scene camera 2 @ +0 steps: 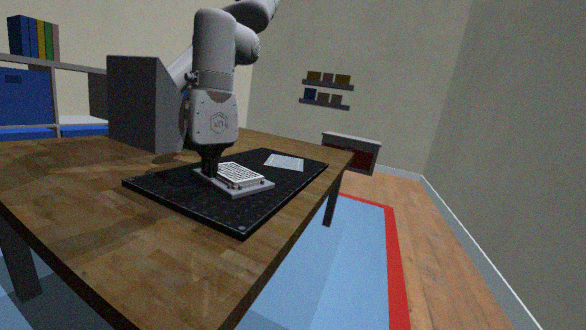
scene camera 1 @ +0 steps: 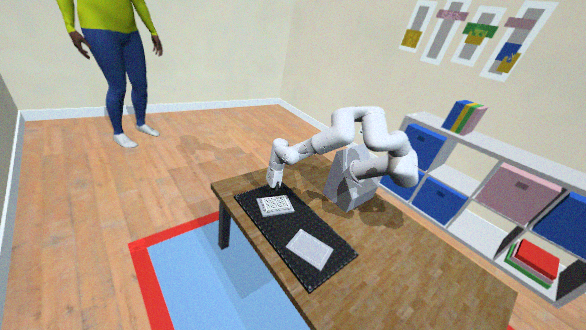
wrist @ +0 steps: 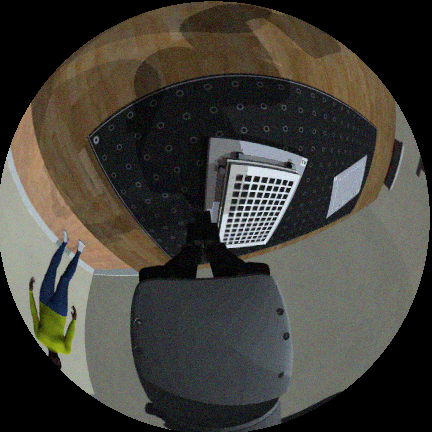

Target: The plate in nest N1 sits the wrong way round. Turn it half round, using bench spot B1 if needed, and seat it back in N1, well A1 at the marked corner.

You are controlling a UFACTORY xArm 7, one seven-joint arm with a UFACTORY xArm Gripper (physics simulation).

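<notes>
The white plate [scene camera 1: 276,204] [scene camera 2: 241,172] [wrist: 260,205], with its grid of wells facing up, lies on the grey nest [scene camera 2: 233,195] [wrist: 260,149] between small corner posts. The nest's corner label shows at its upper right in the wrist view; which plate corner holds well A1 cannot be told. My gripper [scene camera 1: 276,187] [scene camera 2: 210,173] [wrist: 201,220] is shut and empty, fingers pointing down, low beside the plate's left side in the wrist view. The fingertips' exact gap to the nest is unclear. The pale bench spot [scene camera 1: 310,249] [scene camera 2: 285,162] [wrist: 347,187] is bare.
The nest and the spot are on a black perforated board [scene camera 1: 260,222] [scene camera 2: 200,205] [wrist: 170,115] on the wooden table [scene camera 1: 400,270] [scene camera 2: 125,240]. The arm's grey pedestal [scene camera 1: 347,185] [scene camera 2: 140,105] stands beside the board. A person [scene camera 1: 117,60] [wrist: 52,310] stands beyond the table.
</notes>
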